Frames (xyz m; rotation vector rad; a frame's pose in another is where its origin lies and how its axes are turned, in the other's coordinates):
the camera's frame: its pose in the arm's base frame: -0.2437 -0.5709 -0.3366 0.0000 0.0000 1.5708
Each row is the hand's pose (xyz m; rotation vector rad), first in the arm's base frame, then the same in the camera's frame.
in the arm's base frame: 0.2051 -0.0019 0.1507 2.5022 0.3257 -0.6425
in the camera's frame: 0.5690 -0.4488 0.4873 2.2973 -1.7681 -1.1048
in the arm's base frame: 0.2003 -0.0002 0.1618 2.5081 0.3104 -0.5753
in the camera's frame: 0.5707 -0.4440 0.4984 2.2664 -1.7672 -1.0503
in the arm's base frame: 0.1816 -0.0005 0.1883 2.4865 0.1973 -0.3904
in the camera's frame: 0.5704 -0.4253 0.5249 2.1043 -1.7949 -0.9368
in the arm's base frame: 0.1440 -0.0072 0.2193 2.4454 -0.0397 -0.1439
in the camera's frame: 0.5637 -0.3877 0.5559 1.8254 -1.8857 -0.7790
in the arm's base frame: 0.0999 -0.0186 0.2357 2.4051 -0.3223 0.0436
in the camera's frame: 0.5523 -0.3436 0.5723 1.5405 -2.0173 -0.6379
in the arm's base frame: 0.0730 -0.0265 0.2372 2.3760 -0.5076 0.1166
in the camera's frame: 0.5444 -0.3167 0.5738 1.3676 -2.1107 -0.5738
